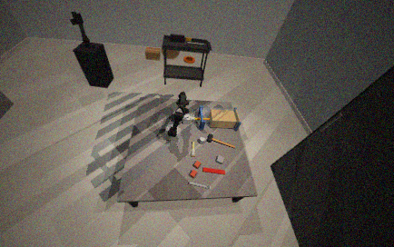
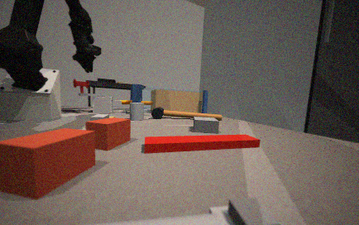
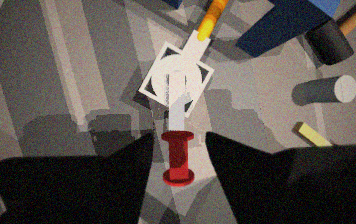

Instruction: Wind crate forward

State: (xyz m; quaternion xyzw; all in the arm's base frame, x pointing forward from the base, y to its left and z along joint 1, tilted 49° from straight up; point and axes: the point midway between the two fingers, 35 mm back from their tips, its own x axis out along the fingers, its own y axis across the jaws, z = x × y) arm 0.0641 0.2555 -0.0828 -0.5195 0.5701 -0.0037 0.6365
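My gripper tip is 3 cm past the red knob, 3 cm to the left of it and 8 cm above it. Round my gripper tip: winch handle: 11 cm below; grey winch: 4 cm ahead, 2 cm to the left, 18 cm below; blue frame: 21 cm ahead, 5 cm to the left, 11 cm below.
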